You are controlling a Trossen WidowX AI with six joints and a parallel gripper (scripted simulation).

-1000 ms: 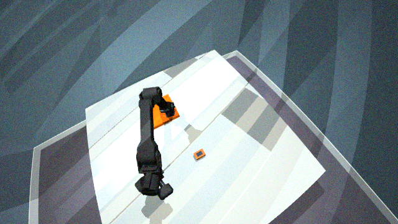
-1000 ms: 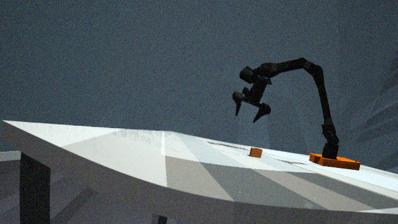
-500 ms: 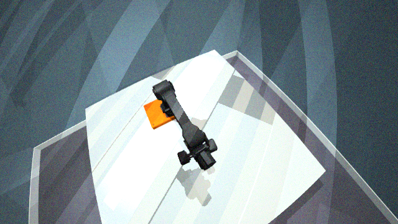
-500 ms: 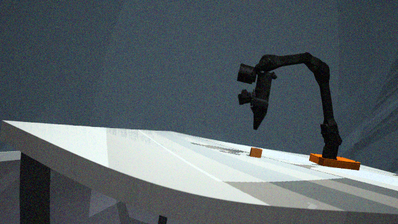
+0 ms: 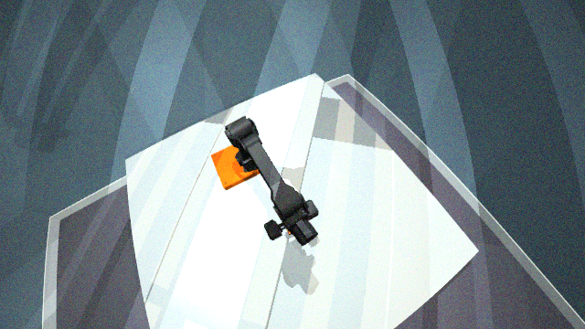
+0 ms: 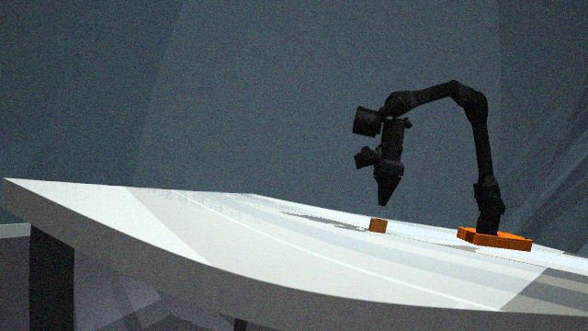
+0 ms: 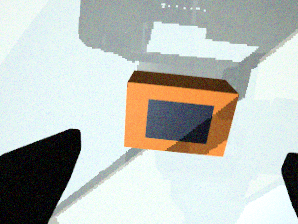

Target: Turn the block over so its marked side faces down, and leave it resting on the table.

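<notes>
Right now the orange block is 4 cm below my gripper tip.
</notes>
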